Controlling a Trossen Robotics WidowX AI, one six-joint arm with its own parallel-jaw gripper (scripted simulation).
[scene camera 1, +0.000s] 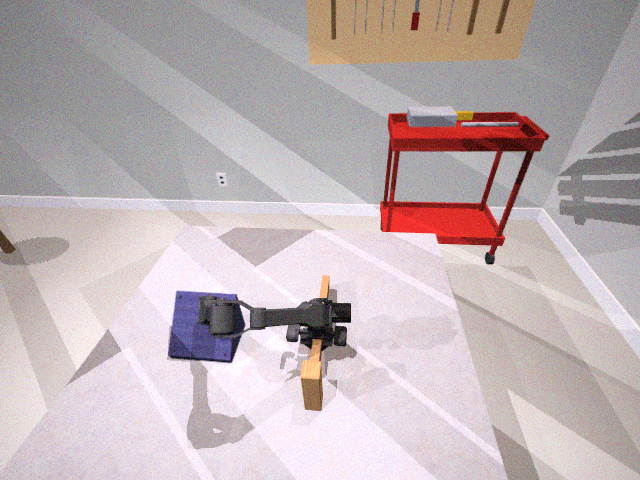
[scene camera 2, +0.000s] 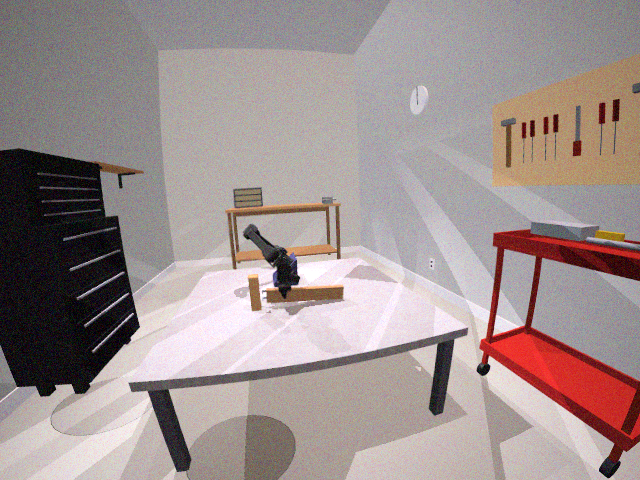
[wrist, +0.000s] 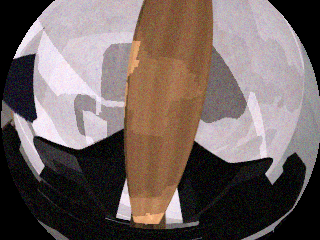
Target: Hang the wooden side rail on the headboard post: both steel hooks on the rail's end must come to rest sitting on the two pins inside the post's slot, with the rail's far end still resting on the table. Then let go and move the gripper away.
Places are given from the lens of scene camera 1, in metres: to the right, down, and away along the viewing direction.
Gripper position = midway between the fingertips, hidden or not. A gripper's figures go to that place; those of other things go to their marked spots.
my gripper point(scene camera 1: 317, 349): -0.01, 0.36, 1.08
headboard post point(scene camera 1: 311, 374): -0.02, 0.35, 0.86
